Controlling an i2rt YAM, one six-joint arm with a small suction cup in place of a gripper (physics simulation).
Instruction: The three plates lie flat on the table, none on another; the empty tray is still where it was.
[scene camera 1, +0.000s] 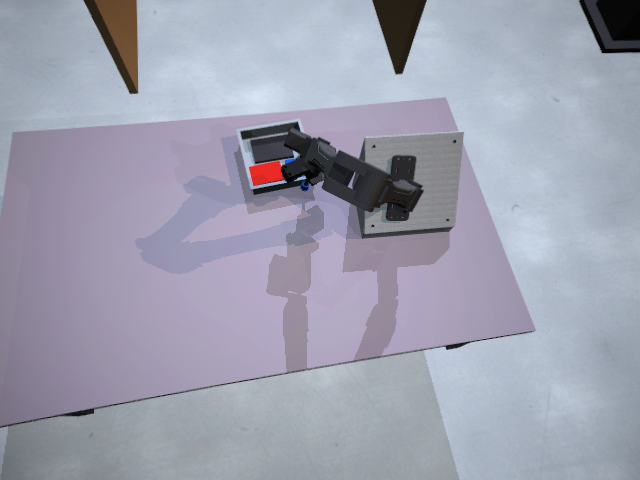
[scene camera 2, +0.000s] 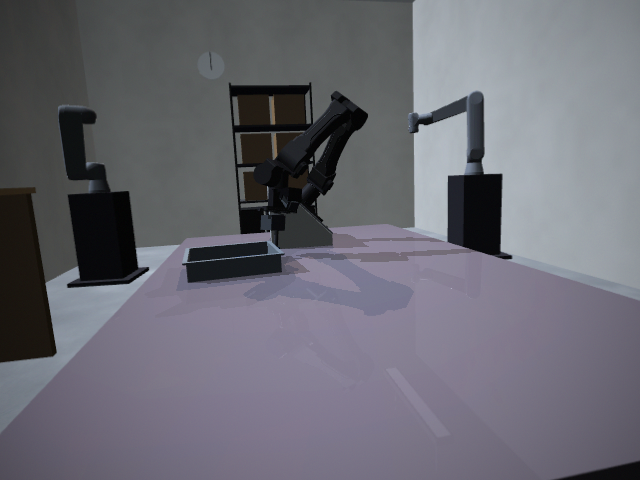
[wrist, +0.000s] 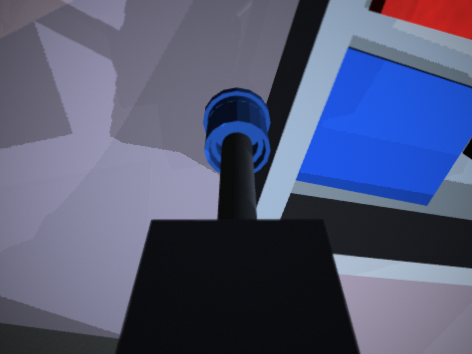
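Pixels of known places: hand at its tool point: (scene camera 1: 304, 187) (wrist: 236, 118); arm's base at its link origin: (scene camera 2: 300, 203).
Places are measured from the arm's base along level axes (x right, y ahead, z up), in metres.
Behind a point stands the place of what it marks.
Observation:
The grey tray (scene camera 1: 244, 155) @[x 0.195, y 0.480, z -0.092 m] (scene camera 2: 235, 268) @[x 0.185, y 0.476, z -0.120 m] (wrist: 310, 100) @[x 0.099, y 0.311, z -0.092 m] stands on the pink table. Three plates show inside it in scene camera 1: a dark plate (scene camera 1: 271, 150) @[x 0.241, y 0.391, z -0.128 m], a red plate (scene camera 1: 265, 173) @[x 0.147, y 0.413, z -0.128 m] (wrist: 435, 15) @[x 0.146, y 0.357, z -0.128 m] and a blue plate (scene camera 1: 290, 162) (wrist: 390, 125), partly hidden by the arm. They look flat and side by side, none on another. The tray's walls hide them in scene camera 2. My suction cup (scene camera 1: 305, 186) (wrist: 237, 117) is open, with nothing on it. It is just outside the tray's edge, near the blue plate; its height over the table is hard to tell.
My arm's base stands on a light grey mounting block (scene camera 1: 431, 180) @[x 0.018, y -0.096, z 0.013 m] (scene camera 2: 305, 229) @[x -0.008, y 0.111, z -0.081 m], right of the tray in scene camera 1. Off the table are two grey arms on black pedestals (scene camera 2: 103, 232) (scene camera 2: 474, 211), a shelf rack (scene camera 2: 271, 89) and brown furniture (scene camera 2: 23, 273).

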